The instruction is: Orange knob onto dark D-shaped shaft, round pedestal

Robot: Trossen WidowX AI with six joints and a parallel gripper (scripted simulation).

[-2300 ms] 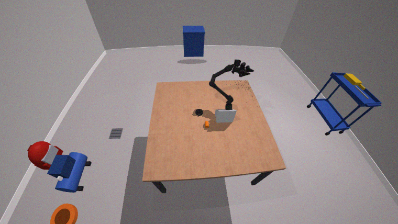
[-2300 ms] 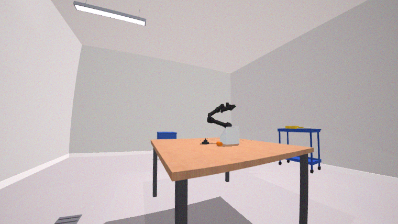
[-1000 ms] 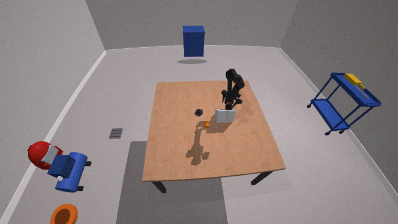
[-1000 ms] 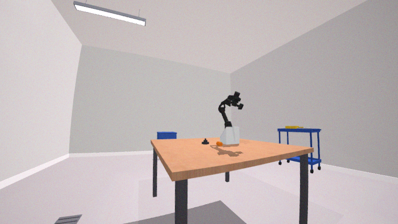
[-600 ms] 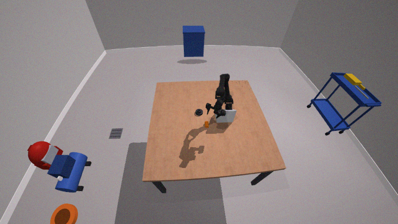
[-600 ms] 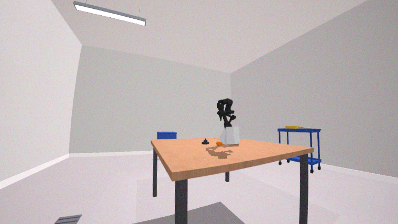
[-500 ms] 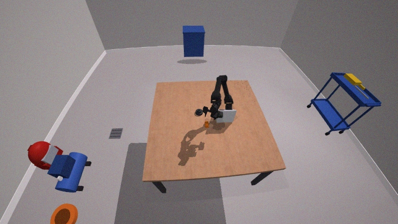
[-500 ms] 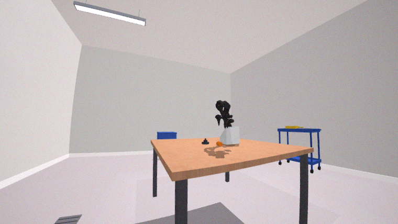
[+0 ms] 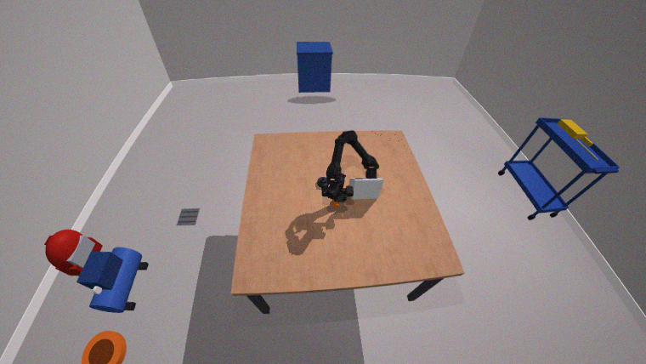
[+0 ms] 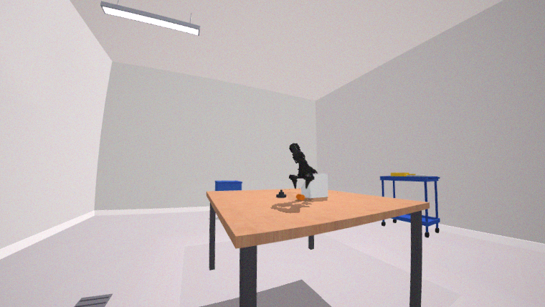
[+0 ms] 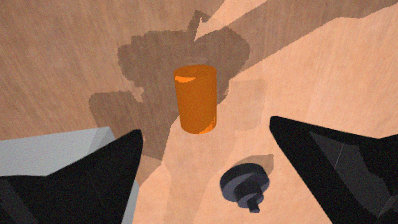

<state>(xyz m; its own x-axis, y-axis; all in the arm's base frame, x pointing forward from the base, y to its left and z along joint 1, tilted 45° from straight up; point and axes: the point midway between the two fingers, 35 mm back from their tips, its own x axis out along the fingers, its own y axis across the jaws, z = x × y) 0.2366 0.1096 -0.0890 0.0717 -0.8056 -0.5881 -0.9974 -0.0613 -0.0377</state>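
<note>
Now: gripper tip 6 cm above the orange knob and 1 cm to the left of it. Also, from my gripper tip: dark round pedestal: 18 cm to the right, 8 cm ahead, 5 cm below.
</note>
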